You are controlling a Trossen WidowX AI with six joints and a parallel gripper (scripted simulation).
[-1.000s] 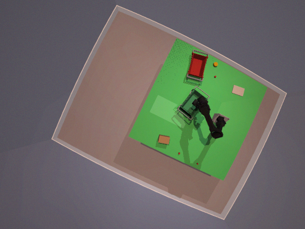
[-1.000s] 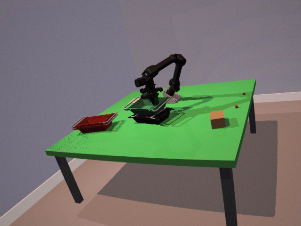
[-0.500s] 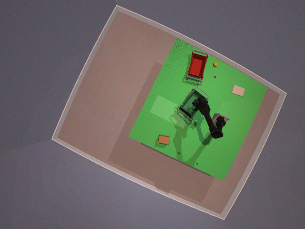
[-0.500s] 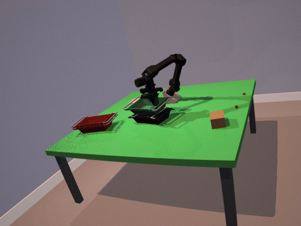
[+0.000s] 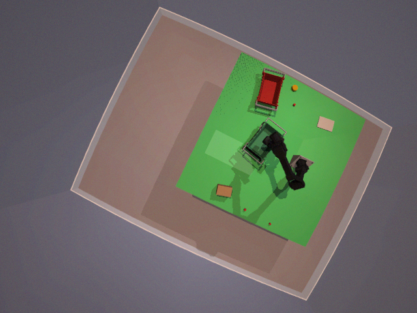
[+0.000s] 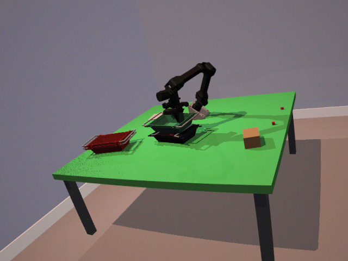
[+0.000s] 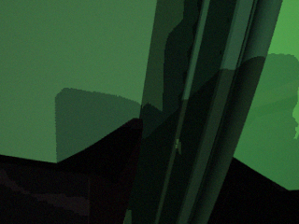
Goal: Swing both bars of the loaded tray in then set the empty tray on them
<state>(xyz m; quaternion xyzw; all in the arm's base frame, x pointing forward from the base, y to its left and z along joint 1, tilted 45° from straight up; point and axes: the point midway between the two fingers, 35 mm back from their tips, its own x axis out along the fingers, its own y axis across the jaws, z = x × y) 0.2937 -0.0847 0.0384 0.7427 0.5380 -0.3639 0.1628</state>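
Right now my gripper tip is 6 cm short of the green tray, 3 cm to the left of it and 3 cm below it. The rest, counted from my gripper tip: brown box: 45 cm to the left, 23 cm ahead, 6 cm below; tan flat plate: 47 cm behind, 37 cm to the right, 9 cm below.
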